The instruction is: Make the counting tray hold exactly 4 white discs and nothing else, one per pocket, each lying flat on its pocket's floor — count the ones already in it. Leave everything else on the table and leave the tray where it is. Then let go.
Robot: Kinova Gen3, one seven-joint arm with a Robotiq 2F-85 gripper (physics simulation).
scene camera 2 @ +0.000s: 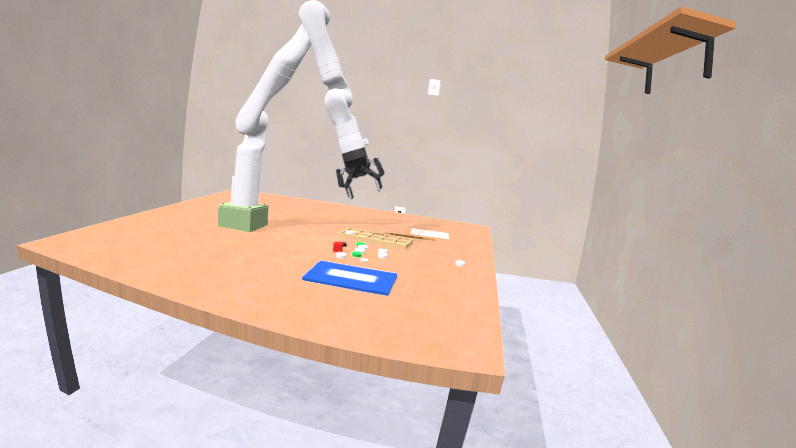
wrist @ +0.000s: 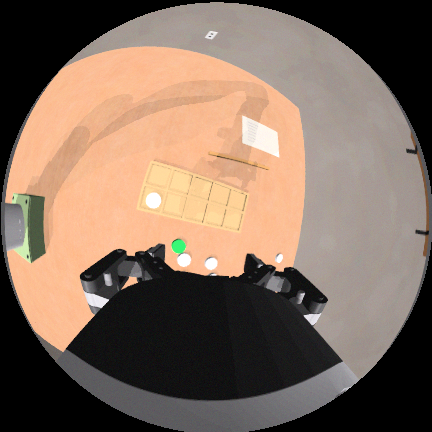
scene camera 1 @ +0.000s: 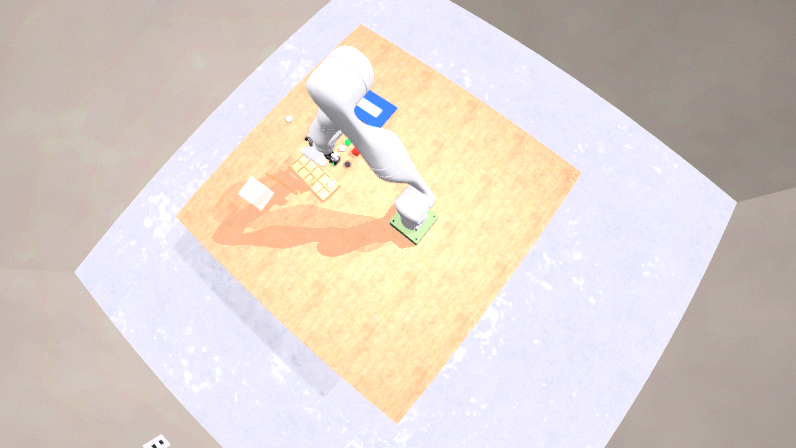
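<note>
The wooden counting tray (scene camera 1: 332,193) (scene camera 2: 408,244) (wrist: 190,220) has two rows of pockets. One white disc (scene camera 1: 330,183) (scene camera 2: 349,232) (wrist: 153,200) lies in a corner pocket at the robot base's end; the other pockets look empty in the wrist view. My gripper (scene camera 2: 364,193) (wrist: 204,257) is open and empty, high above the table beside the tray. Loose white discs lie below it, one (scene camera 2: 361,248) (wrist: 184,260) near a green disc (scene camera 2: 360,244) (wrist: 178,246) and another (scene camera 2: 382,254) (wrist: 211,263) farther along. A lone white disc (scene camera 1: 289,119) (scene camera 2: 459,263) (wrist: 279,258) lies apart. The gripper's body hides some pieces in the wrist view.
A red block (scene camera 1: 355,151) (scene camera 2: 338,246), a dark disc (scene camera 1: 347,164) and another green disc (scene camera 1: 347,142) (scene camera 2: 356,253) lie near the loose discs. A blue board (scene camera 1: 384,114) (scene camera 2: 317,272) lies beyond them. A thin stick (wrist: 240,160) and white sheet (scene camera 1: 256,193) (scene camera 2: 429,233) (wrist: 265,137) lie across the tray.
</note>
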